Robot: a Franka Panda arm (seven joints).
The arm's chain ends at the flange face. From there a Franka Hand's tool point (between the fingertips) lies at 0.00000 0.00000 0.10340 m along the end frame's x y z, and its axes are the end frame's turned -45 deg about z.
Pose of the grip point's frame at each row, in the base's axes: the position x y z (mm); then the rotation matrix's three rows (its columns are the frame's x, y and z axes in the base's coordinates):
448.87 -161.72 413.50; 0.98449 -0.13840 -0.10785; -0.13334 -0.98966 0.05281; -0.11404 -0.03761 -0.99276
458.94 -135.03 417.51; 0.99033 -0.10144 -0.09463; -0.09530 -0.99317 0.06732; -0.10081 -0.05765 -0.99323
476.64 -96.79 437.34; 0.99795 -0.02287 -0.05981; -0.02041 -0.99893 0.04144; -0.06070 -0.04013 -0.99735
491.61 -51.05 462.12; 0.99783 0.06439 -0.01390; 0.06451 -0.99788 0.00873; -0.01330 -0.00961 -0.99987
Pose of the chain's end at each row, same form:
460.02 -167.18 516.15; 0.59828 -0.79400 -0.10785; -0.79408 -0.60551 0.05281; -0.10723 0.05404 -0.99276
468.72 -141.99 520.21; 0.62854 -0.77200 -0.09463; -0.76966 -0.63489 0.06732; -0.11205 0.03052 -0.99323
482.82 -101.07 540.47; 0.68949 -0.72183 -0.05981; -0.72078 -0.69192 0.04144; -0.07130 0.01455 -0.99735
493.05 -51.95 565.51; 0.75110 -0.66004 -0.01390; -0.65999 -0.75122 0.00873; -0.01620 0.00261 -0.99987

